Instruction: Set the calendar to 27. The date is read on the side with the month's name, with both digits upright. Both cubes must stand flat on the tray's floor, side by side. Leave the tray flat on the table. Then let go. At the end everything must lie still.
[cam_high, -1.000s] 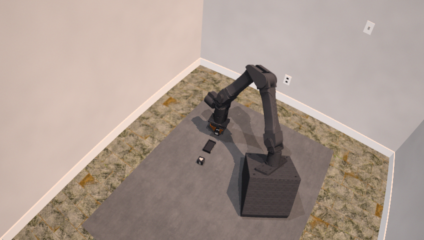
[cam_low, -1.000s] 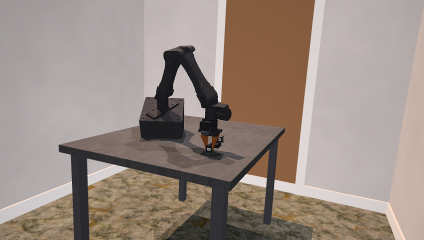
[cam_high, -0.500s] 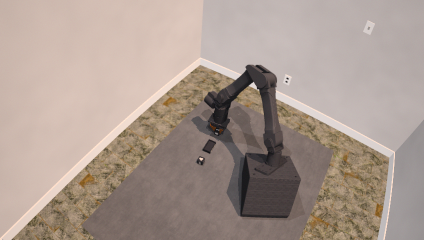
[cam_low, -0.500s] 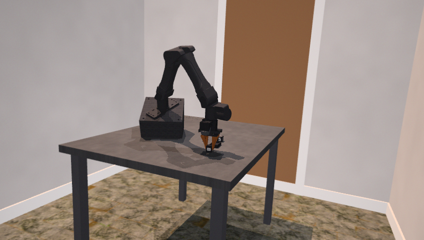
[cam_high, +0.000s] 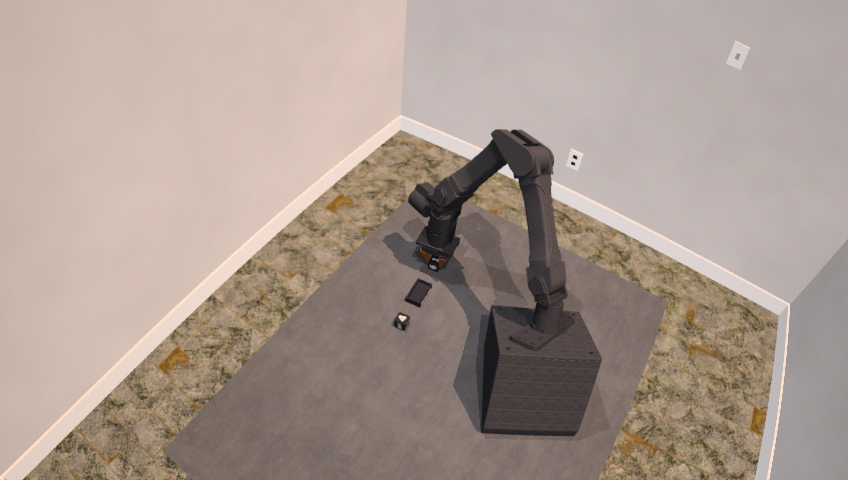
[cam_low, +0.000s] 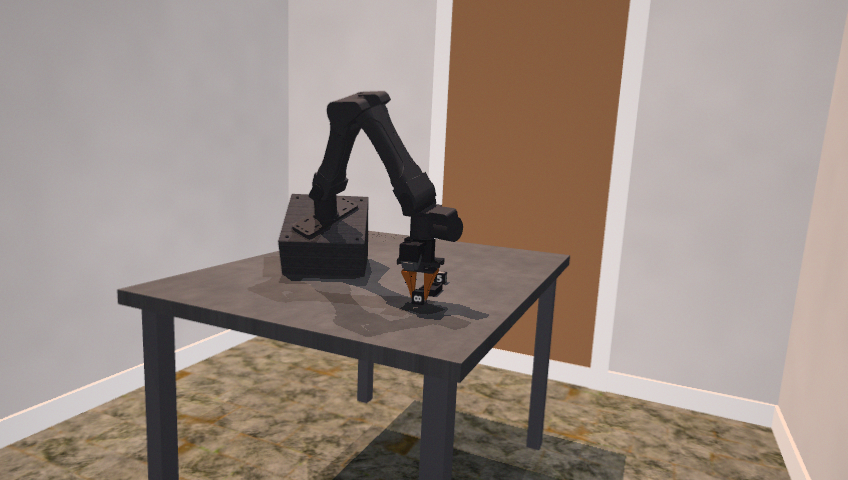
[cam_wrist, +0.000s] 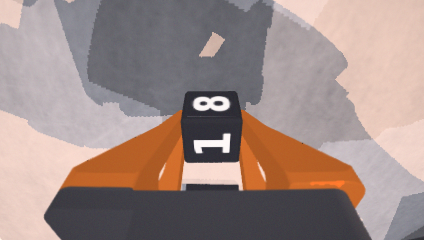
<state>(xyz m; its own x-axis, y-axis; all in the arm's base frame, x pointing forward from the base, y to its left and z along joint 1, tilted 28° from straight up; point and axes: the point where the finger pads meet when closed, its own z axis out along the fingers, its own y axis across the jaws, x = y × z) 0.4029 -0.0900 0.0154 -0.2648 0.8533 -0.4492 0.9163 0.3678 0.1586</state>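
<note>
My gripper is now right at the black digit cube. Also, from my hand: black tray 10 cm to the left, 3 cm behind, 1 cm below; then black cube 21 cm to the left, 6 cm behind.
</note>
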